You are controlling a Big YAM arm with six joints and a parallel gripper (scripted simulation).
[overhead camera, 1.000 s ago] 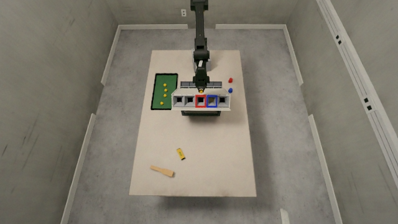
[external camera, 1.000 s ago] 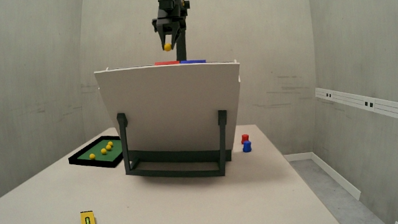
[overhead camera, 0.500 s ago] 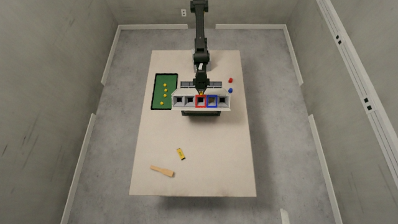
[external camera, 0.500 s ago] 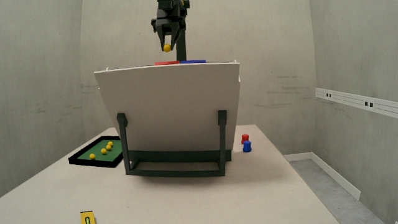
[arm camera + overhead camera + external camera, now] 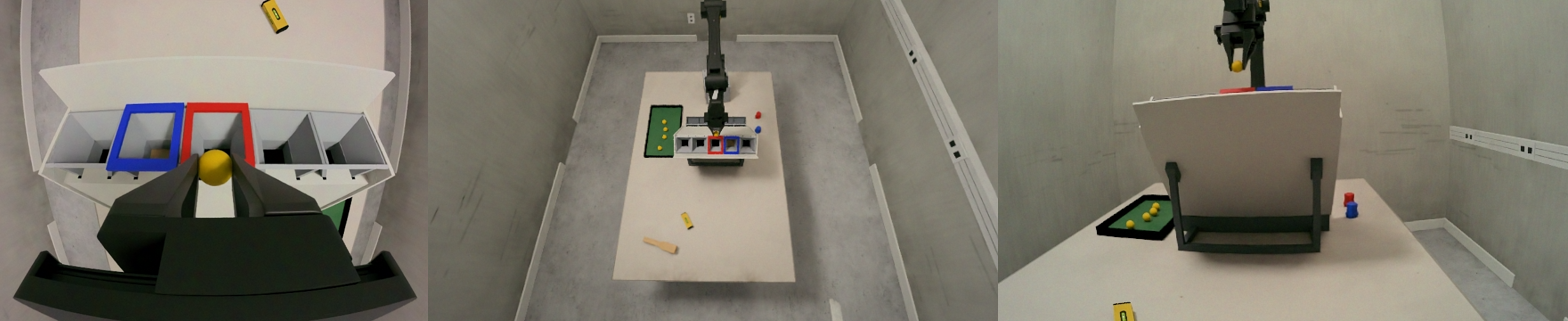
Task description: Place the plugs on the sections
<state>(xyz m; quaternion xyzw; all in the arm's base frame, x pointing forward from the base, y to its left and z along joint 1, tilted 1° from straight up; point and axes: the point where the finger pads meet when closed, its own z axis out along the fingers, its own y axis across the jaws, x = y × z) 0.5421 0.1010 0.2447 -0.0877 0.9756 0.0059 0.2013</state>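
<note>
Now: hand 70 mm above the red band and 20 mm short of it. Round my hand: blue band 70 mm to the left, 70 mm below, 10 mm ahead; blue plug 380 mm below, 290 mm behind, 220 mm to the left; cover 190 mm below, 130 mm behind, 20 mm to the right.
</note>
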